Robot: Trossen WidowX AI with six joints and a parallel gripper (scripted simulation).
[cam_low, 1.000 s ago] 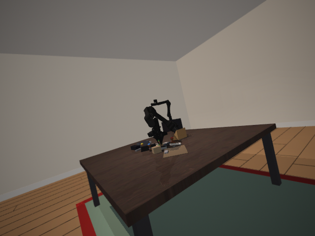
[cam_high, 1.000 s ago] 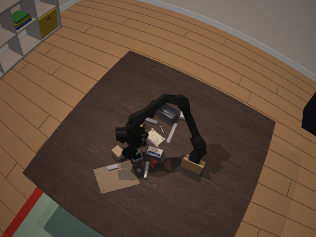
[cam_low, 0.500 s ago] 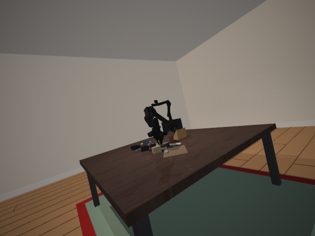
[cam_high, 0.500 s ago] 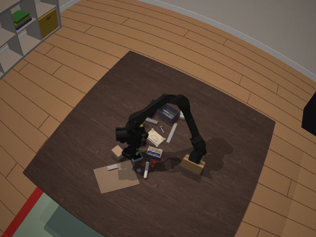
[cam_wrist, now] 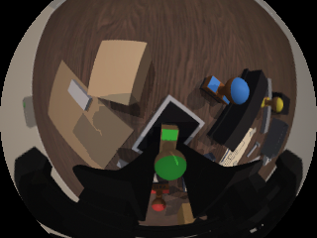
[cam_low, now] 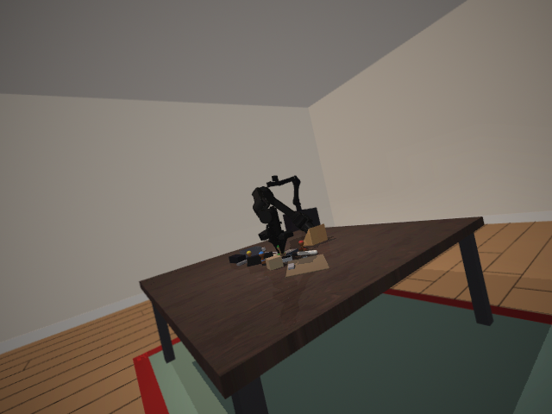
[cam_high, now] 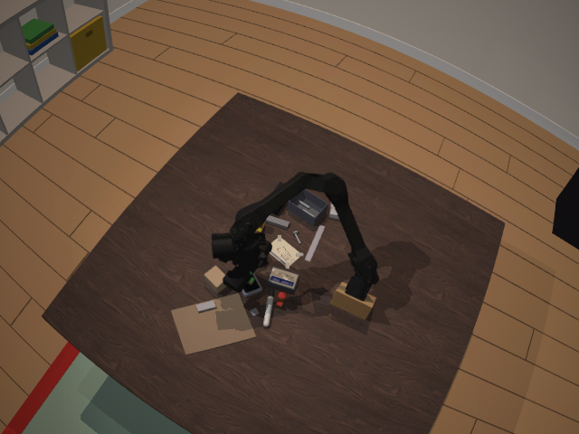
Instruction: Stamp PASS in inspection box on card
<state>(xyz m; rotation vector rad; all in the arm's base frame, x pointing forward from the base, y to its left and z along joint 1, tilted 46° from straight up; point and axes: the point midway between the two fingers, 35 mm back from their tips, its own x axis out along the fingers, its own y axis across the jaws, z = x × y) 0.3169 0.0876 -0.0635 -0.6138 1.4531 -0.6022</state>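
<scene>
The dark ink pad is 3 cm below my gripper tip. Also, from my gripper tip: green-knobbed stamp (right at my gripper tip); then cardboard cube (8 cm ahead, 5 cm to the left, 1 cm below); then blue stamp (7 cm to the right, 7 cm ahead, 2 cm below).
</scene>
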